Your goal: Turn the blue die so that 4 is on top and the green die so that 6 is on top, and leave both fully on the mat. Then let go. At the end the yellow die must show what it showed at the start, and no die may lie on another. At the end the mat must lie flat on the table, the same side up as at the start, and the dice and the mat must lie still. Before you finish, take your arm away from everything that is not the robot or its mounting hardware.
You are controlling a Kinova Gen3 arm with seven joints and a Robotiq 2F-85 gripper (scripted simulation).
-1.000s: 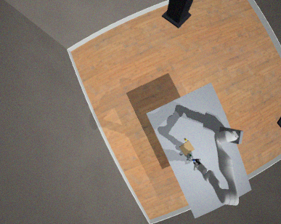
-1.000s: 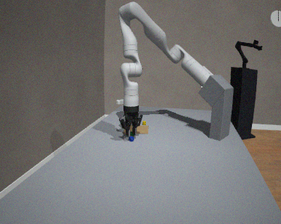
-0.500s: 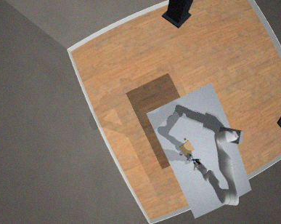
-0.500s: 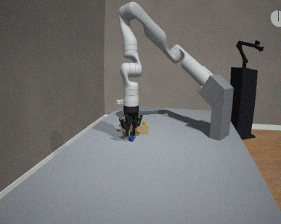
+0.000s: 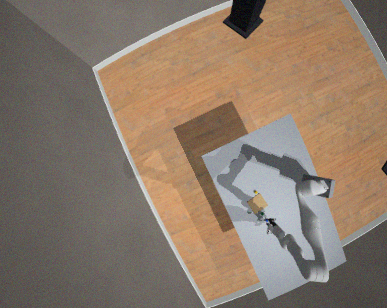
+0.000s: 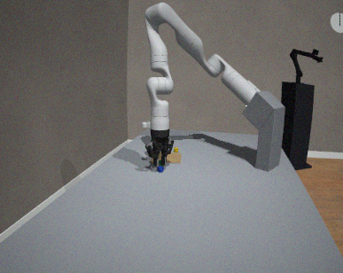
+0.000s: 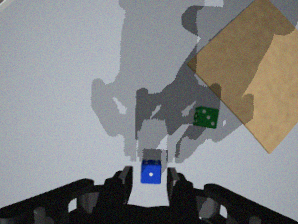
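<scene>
The blue die is 3 cm below my hand. The rest, counted from my hand: green die (8 cm to the right, 3 cm below, 2 cm behind); tan mat (17 cm to the right, 6 cm behind, 4 cm below); yellow die (26 cm to the right, 12 cm behind, 3 cm below).
</scene>
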